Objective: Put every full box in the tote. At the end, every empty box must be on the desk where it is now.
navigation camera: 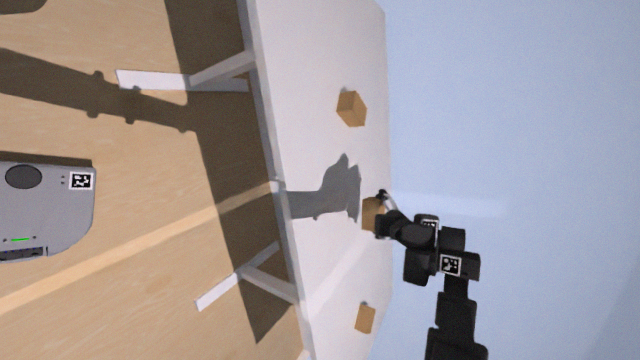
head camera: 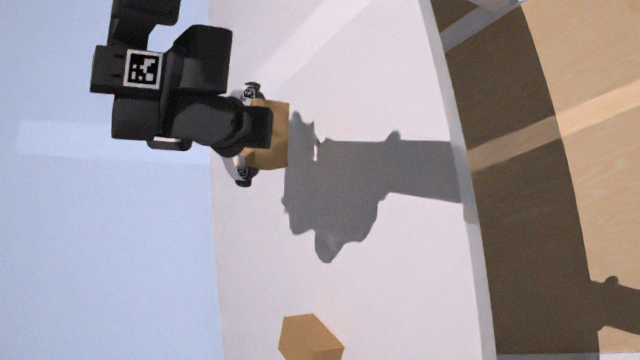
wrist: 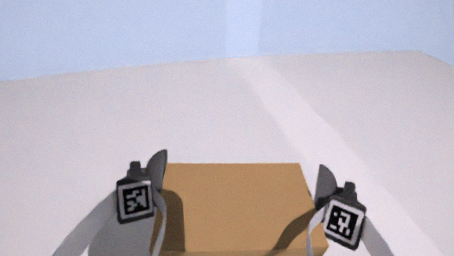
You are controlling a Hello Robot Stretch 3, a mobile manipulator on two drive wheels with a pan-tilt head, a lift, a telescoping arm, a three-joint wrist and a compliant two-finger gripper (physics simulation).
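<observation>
My gripper [head camera: 248, 134] [navigation camera: 383, 215] [wrist: 241, 177] is shut on a brown box [head camera: 280, 135] [navigation camera: 371, 214] [wrist: 240, 205], one finger at each side. The box is held a little above the white desk [head camera: 410, 280] [navigation camera: 320, 125] [wrist: 75, 120], near its far edge, with the arm's shadow beside it. A second brown box [head camera: 305, 335] [navigation camera: 351, 108] stands on the desk, at the bottom of the head view and upper part of the navigation view. A third brown box [navigation camera: 365, 318] stands toward the desk's other end. What the boxes contain cannot be seen. The tote does not show.
My grey base [navigation camera: 55, 212] stands on the wooden floor at the left of the navigation view. White desk legs [navigation camera: 155, 80] [navigation camera: 220, 290] reach down to the floor. The desk's near edge [head camera: 467, 200] runs between the desk top and the floor. A pale blue wall lies behind the desk.
</observation>
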